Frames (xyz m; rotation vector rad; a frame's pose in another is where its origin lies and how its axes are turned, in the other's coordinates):
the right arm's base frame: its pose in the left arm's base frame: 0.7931 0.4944 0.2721 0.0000 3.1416 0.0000
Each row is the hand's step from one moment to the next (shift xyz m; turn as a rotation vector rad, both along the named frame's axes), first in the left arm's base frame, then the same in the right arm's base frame.
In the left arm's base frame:
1: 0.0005 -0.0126 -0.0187 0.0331 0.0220 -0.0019
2: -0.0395 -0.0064 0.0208 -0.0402 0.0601 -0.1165
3: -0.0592 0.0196 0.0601 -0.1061 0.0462 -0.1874
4: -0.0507 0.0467 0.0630 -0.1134 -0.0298 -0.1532
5: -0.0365 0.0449 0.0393 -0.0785 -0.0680 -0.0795
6: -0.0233 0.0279 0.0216 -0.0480 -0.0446 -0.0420
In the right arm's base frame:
1: -0.0005 -0.0126 0.0187 -0.0331 0.0220 0.0019
2: 0.0395 -0.0064 -0.0208 0.0402 0.0601 0.1165
3: 0.0592 0.0196 -0.0601 0.1061 0.0462 0.1874
4: 0.0507 0.0467 -0.0630 0.1134 -0.0298 0.1532
5: 0.0365 0.0449 -0.0393 0.0785 -0.0680 0.0795
6: 0.0233 0.0279 -0.0216 0.0480 -0.0446 0.0420

